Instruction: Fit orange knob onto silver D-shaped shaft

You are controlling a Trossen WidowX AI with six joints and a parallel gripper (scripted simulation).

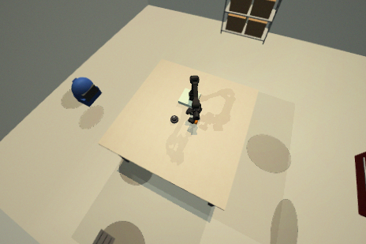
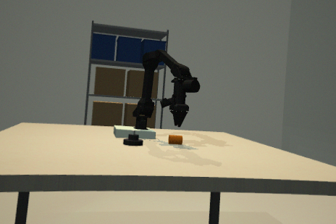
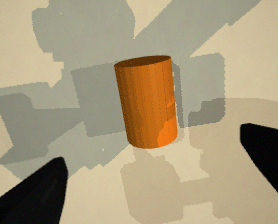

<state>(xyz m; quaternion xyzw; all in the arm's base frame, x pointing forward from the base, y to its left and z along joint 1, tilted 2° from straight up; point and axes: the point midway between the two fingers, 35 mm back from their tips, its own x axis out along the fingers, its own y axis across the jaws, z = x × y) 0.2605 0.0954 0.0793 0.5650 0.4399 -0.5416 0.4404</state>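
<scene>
Now: the orange knob 60 mm below my gripper tip, 20 mm to the right of it and 10 mm behind it. The rest, counted from my gripper tip: round pedestal: 210 mm to the right, 50 mm below, 30 mm ahead.
</scene>
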